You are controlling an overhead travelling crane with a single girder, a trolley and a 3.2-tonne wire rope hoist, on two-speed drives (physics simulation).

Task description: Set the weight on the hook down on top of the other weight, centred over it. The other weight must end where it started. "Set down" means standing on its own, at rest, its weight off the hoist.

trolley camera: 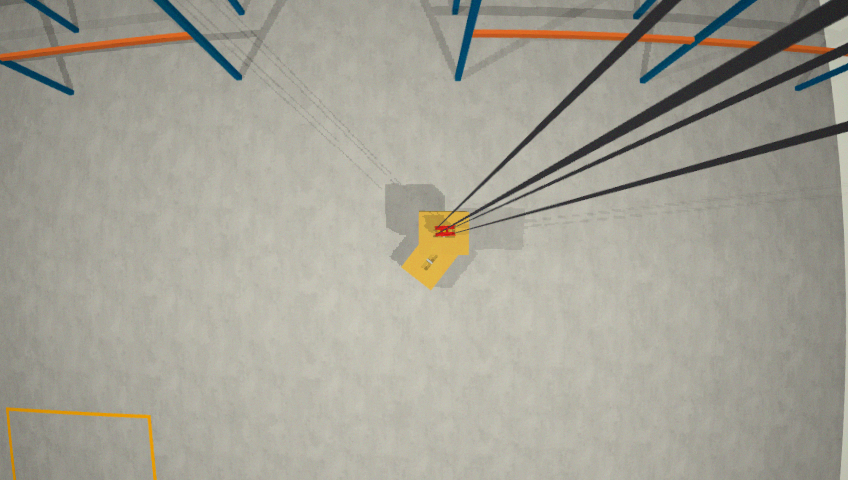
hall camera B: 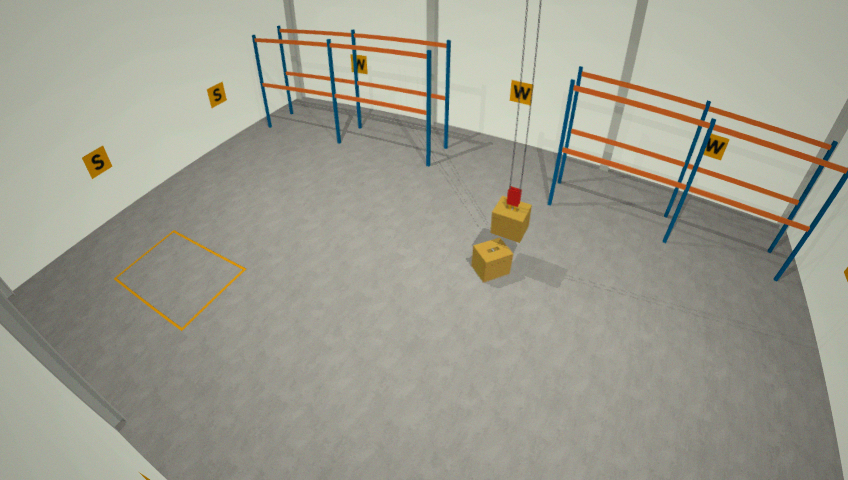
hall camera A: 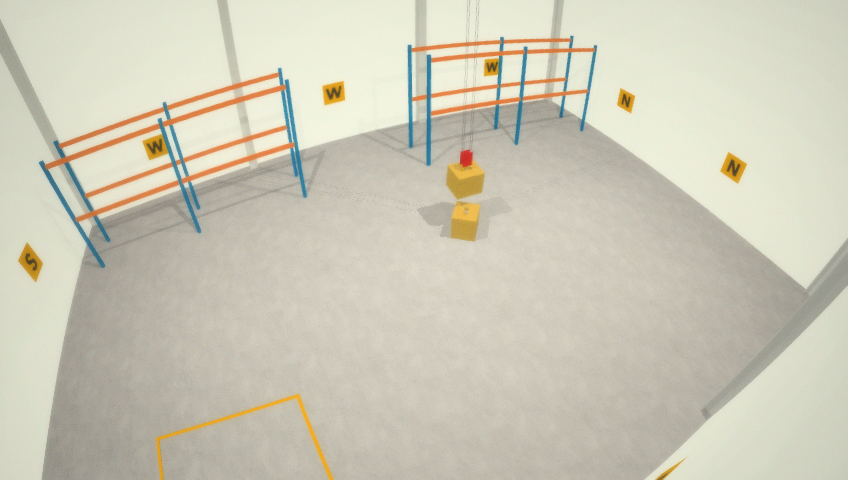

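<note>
The hook under the red block (hall camera A: 466, 159) (hall camera B: 513, 198) (trolley camera: 444, 231) holds a yellow weight (hall camera A: 465, 183) (hall camera B: 509, 222) (trolley camera: 458, 245), which hangs free and looks level. The other yellow weight (hall camera A: 464, 224) (hall camera B: 491, 263) (trolley camera: 430, 278) stands on the floor below it. In the trolley camera the hanging weight covers the upper part of the standing one and lies off-centre, up and slightly right. The two are turned differently. In both hall views the hanging weight is above the standing one, apart from it. Part of the standing weight's top is hidden in the trolley camera.
A blue and orange rack (hall camera A: 72, 214) (hall camera B: 428, 136) (trolley camera: 202, 42) and a second rack (hall camera A: 428, 136) (hall camera B: 675, 215) (trolley camera: 464, 53) stand along the W wall, beyond the weights. A yellow floor outline (hall camera A: 227, 416) (hall camera B: 209, 250) (trolley camera: 77, 412) lies well away from the weights.
</note>
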